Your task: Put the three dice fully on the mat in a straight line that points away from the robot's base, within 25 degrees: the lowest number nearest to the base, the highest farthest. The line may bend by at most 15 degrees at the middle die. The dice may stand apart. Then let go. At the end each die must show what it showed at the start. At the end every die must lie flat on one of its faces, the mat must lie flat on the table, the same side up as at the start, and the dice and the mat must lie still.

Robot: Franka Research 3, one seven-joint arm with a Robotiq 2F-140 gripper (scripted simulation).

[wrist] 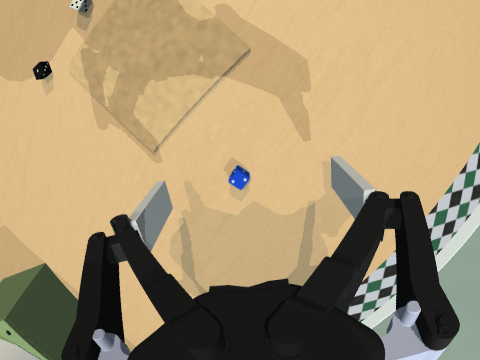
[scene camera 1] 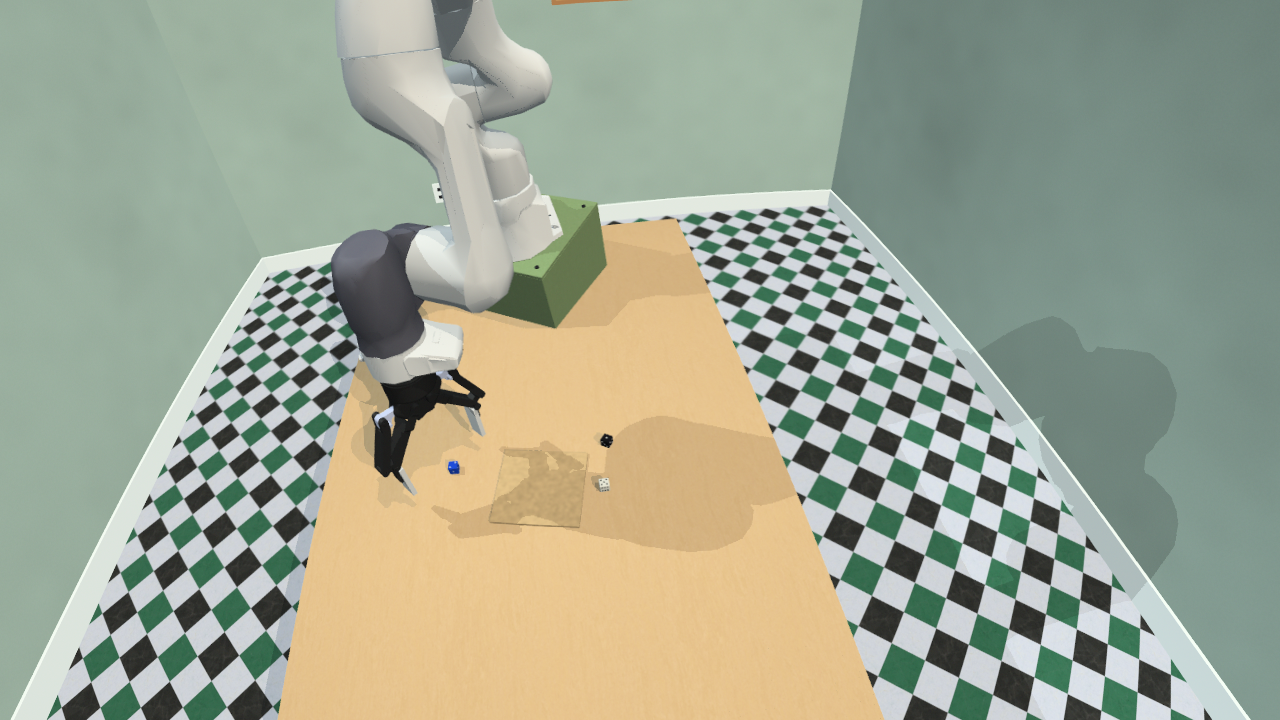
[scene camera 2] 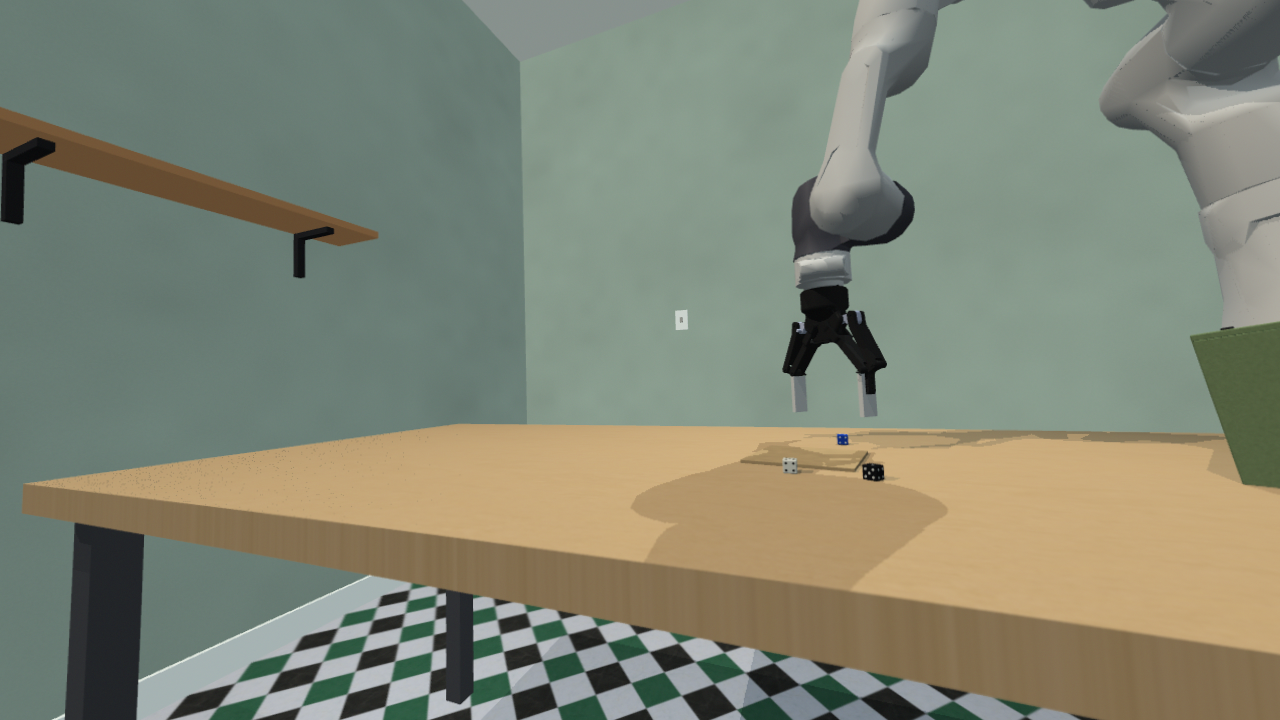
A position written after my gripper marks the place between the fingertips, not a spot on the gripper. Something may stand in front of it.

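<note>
Scene camera 1 shows a tan mat (scene camera 1: 536, 488) and my gripper (scene camera 1: 445, 459). Scene camera 2 shows my gripper (scene camera 2: 831, 413) and the tan mat (scene camera 2: 813, 458). The wrist view shows my gripper (wrist: 248, 183).
</note>
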